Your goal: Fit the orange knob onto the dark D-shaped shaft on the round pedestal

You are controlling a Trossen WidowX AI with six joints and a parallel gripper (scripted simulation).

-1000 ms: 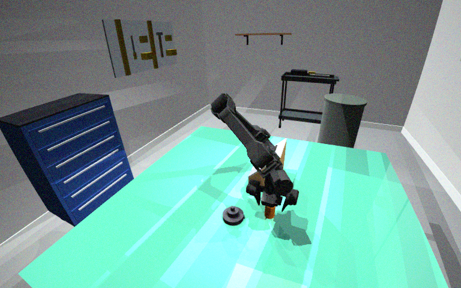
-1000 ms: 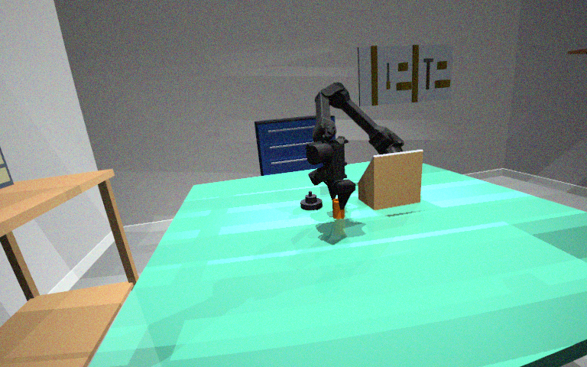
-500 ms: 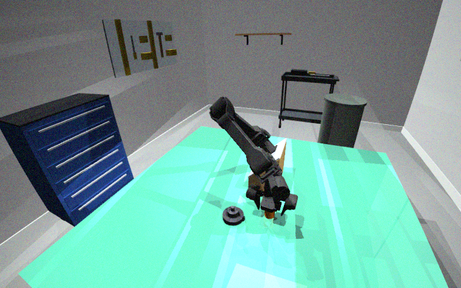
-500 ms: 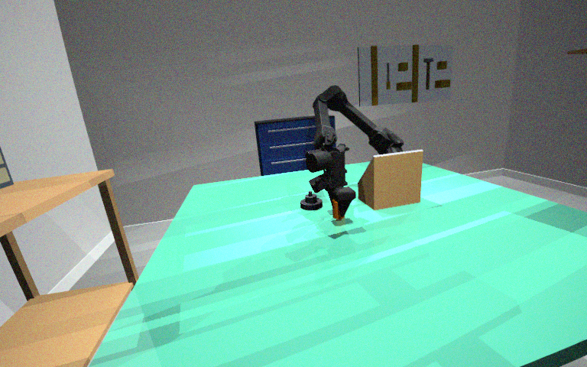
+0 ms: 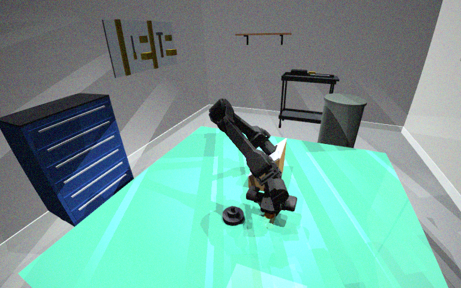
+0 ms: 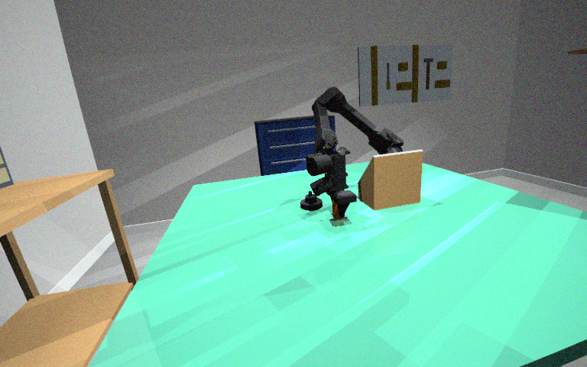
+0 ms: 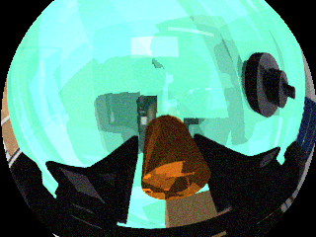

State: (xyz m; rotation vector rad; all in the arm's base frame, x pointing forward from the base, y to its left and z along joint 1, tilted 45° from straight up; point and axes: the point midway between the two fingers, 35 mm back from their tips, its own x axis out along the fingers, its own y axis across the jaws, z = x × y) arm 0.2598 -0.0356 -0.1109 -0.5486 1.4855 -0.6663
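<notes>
Now: the dark round pedestal 140 mm to the right of my gripper tip, 60 mm ahead of it and 20 mm above it. From my gripper tip the other things lie so: orange knob: 20 mm above.
</notes>
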